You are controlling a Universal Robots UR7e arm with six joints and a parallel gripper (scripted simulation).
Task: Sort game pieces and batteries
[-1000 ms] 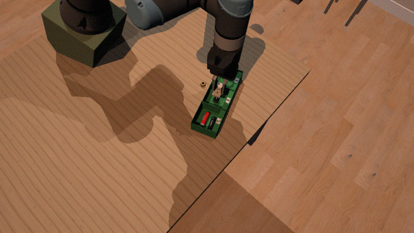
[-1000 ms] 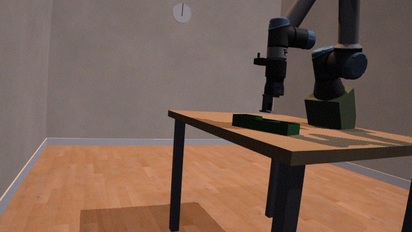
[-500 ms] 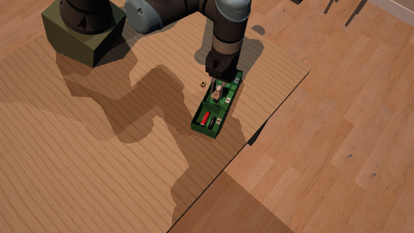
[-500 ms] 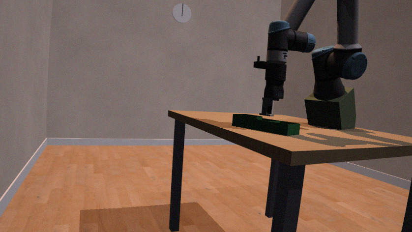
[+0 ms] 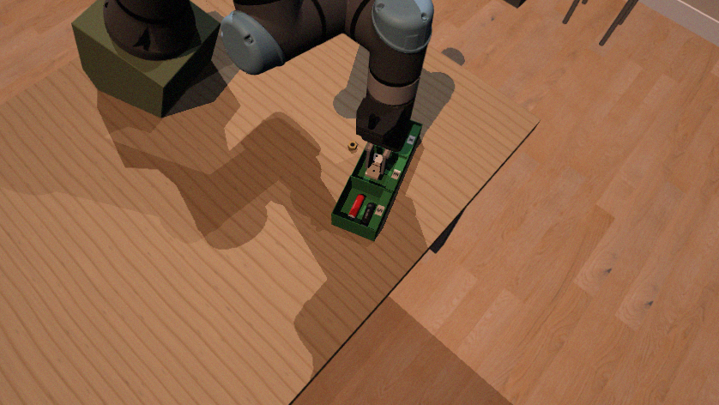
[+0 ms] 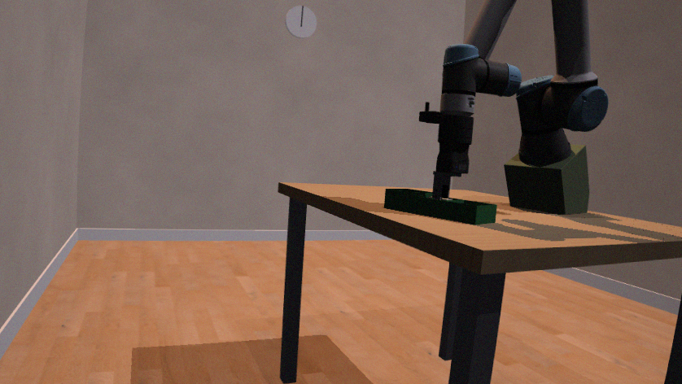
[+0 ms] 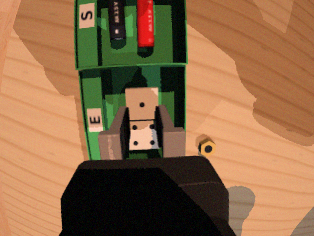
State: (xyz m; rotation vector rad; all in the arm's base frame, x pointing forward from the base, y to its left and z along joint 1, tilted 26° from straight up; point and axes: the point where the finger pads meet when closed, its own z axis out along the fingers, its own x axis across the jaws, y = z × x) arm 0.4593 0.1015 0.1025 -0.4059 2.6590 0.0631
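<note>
Right now my hand is 10 mm short of the green three-compartment bin and 30 mm above it. Round my hand: red battery (20 mm ahead, 80 mm to the right, 40 mm below); domino (10 mm below); black die (40 mm below).
</note>
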